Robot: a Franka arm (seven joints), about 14 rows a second.
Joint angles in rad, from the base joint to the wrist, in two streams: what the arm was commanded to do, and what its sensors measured. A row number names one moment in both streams.
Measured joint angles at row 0:
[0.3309, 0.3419, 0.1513, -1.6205, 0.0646, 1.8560, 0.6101]
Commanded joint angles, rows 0 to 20:
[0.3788, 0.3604, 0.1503, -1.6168, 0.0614, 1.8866, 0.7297]
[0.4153, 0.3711, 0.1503, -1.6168, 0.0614, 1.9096, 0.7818]
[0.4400, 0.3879, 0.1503, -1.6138, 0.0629, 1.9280, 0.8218]
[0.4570, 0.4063, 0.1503, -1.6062, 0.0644, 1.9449, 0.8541]
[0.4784, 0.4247, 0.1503, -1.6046, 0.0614, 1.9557, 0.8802]
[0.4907, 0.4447, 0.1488, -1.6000, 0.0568, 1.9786, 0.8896]
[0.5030, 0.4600, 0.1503, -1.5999, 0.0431, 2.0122, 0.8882]
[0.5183, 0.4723, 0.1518, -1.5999, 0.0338, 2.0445, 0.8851]
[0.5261, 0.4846, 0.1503, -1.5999, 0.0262, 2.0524, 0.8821]
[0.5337, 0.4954, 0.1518, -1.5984, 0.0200, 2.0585, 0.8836]
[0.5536, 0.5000, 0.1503, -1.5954, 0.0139, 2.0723, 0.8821]
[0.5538, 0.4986, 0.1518, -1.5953, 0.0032, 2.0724, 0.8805]
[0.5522, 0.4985, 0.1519, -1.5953, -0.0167, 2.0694, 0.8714]
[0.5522, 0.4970, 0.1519, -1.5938, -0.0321, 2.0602, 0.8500]
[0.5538, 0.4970, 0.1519, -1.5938, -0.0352, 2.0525, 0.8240]
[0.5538, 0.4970, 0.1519, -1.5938, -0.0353, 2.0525, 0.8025]
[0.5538, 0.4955, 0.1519, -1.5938, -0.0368, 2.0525, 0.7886]
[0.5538, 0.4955, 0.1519, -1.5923, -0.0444, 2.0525, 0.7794]
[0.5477, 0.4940, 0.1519, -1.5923, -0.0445, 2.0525, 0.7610]
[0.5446, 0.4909, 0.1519, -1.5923, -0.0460, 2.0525, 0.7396]
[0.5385, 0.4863, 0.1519, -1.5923, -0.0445, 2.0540, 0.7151]
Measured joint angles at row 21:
[0.5543, 0.4908, 0.1465, -1.6033, -0.0269, 2.0631, 0.7604]
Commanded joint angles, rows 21 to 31:
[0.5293, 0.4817, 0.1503, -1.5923, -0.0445, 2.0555, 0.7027]
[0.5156, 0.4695, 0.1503, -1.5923, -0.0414, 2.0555, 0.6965]
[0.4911, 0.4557, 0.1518, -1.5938, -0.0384, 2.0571, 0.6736]
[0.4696, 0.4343, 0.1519, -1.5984, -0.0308, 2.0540, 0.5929]
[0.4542, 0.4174, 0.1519, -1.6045, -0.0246, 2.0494, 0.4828]
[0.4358, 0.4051, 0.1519, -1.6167, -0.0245, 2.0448, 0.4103]
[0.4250, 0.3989, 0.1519, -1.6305, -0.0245, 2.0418, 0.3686]
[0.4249, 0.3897, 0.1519, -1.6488, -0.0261, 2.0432, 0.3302]
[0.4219, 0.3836, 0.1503, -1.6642, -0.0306, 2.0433, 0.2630]
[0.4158, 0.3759, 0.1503, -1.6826, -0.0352, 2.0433, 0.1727]
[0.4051, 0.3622, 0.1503, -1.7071, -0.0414, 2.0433, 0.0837]
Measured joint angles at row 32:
[0.4243, 0.4109, 0.1432, -1.6371, -0.0269, 2.0369, 0.2175]
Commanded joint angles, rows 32 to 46:
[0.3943, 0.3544, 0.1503, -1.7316, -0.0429, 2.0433, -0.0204]
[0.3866, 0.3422, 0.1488, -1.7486, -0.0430, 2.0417, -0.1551]
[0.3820, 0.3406, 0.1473, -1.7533, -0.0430, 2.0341, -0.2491]
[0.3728, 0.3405, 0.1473, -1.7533, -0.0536, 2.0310, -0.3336]
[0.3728, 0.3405, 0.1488, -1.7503, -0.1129, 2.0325, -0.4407]
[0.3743, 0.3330, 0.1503, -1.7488, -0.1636, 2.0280, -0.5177]
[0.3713, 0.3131, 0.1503, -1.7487, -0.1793, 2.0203, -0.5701]
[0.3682, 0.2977, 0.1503, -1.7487, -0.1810, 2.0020, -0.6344]
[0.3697, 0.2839, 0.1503, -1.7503, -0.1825, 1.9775, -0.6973]
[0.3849, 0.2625, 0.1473, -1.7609, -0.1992, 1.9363, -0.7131]
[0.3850, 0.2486, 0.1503, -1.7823, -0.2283, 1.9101, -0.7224]
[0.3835, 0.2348, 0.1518, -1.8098, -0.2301, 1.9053, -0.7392]
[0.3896, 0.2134, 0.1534, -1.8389, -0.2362, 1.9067, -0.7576]
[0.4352, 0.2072, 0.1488, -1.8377, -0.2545, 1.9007, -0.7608]
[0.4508, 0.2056, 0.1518, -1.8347, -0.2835, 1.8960, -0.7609]
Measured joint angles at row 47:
[0.4137, 0.2470, 0.1481, -1.7940, -0.2354, 1.8979, -0.7397]
